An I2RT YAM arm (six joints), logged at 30 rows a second.
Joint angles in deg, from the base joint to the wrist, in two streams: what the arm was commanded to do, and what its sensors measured. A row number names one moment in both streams.
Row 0, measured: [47.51, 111.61, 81.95, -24.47, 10.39, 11.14]
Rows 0 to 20, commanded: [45.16, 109.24, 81.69, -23.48, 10.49, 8.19]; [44.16, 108.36, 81.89, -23.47, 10.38, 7.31]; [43.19, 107.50, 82.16, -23.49, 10.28, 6.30]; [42.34, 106.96, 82.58, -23.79, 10.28, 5.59]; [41.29, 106.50, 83.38, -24.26, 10.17, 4.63]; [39.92, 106.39, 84.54, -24.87, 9.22, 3.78]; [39.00, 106.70, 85.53, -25.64, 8.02, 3.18]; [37.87, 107.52, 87.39, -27.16, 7.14, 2.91]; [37.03, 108.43, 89.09, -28.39, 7.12, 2.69]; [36.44, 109.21, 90.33, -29.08, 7.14, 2.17]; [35.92, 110.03, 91.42, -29.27, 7.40, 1.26]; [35.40, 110.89, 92.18, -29.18, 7.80, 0.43]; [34.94, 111.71, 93.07, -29.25, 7.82, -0.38]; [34.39, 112.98, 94.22, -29.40, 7.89, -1.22]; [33.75, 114.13, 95.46, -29.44, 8.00, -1.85]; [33.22, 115.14, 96.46, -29.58, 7.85, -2.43]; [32.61, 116.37, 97.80, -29.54, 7.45, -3.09]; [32.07, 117.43, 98.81, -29.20, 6.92, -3.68]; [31.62, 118.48, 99.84, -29.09, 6.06, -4.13]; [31.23, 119.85, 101.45, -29.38, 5.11, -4.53]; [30.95, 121.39, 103.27, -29.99, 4.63, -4.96]
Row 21, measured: [31.44, 119.17, 100.55, -29.36, 6.94, -2.48]
